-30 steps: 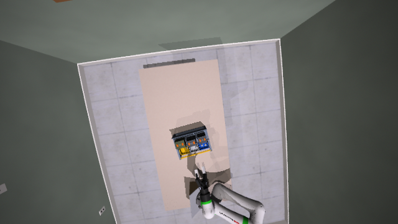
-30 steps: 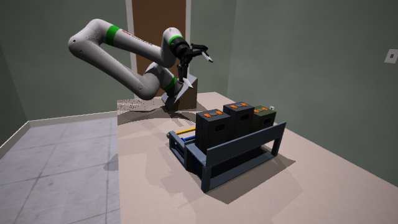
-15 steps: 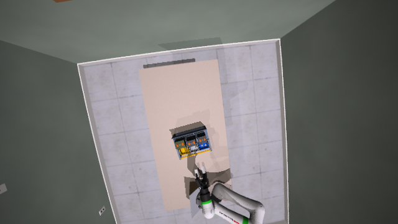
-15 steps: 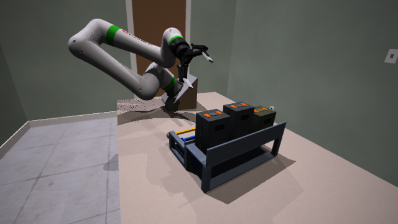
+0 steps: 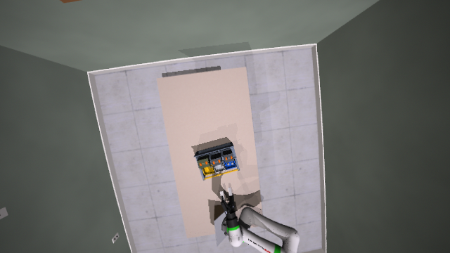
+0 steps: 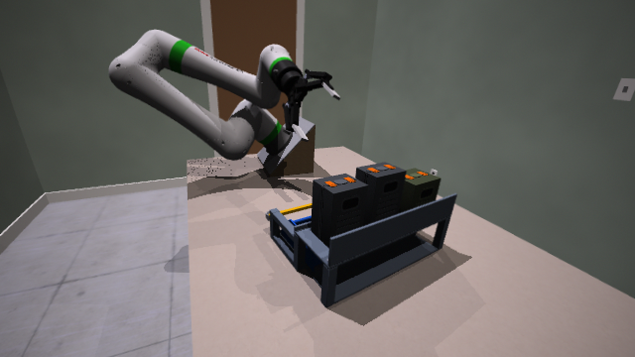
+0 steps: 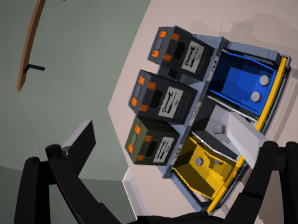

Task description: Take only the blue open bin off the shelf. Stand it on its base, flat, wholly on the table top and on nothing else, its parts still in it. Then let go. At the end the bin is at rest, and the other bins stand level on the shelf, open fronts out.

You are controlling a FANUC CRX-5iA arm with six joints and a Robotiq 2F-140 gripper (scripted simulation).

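Now: hand 24 cm above the yellow rail, 4 cm short of it and 2 cm to the right of it. From my hand the other things lie so: grey bin (26 cm below, 14 cm ahead, 3 cm to the left); then yellow bin (26 cm below, 14 cm to the left, 13 cm ahead); then blue open bin (26 cm below, 15 cm ahead, 8 cm to the right).
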